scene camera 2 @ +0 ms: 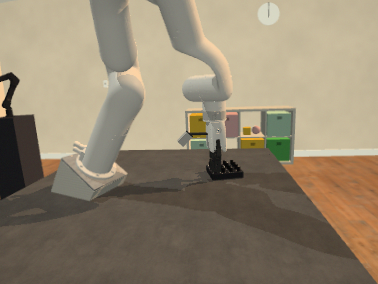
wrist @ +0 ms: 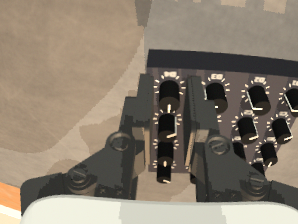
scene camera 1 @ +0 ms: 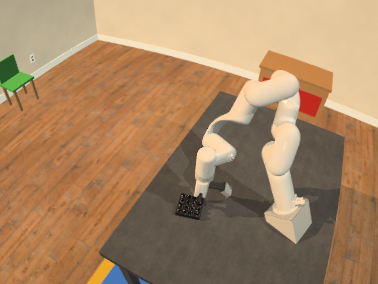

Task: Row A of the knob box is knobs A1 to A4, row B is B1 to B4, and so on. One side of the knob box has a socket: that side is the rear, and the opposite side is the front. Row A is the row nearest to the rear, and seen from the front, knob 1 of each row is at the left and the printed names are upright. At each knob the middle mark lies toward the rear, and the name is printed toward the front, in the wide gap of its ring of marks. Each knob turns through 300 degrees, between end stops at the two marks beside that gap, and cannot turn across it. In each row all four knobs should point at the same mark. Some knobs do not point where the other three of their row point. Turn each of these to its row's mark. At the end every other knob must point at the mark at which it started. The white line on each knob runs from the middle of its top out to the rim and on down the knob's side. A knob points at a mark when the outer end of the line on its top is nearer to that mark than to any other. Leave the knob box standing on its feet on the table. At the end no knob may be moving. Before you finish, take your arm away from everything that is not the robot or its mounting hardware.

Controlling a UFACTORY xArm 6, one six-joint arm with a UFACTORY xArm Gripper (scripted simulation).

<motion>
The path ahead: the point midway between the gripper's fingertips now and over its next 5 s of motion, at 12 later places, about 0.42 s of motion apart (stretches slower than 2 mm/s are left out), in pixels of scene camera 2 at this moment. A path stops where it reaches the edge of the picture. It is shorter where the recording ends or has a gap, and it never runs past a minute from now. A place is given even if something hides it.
My gripper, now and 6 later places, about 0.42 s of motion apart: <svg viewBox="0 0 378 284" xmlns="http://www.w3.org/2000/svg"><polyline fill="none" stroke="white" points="215,170 215,166 215,160 215,159 215,149 215,130 214,123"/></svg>
</motion>
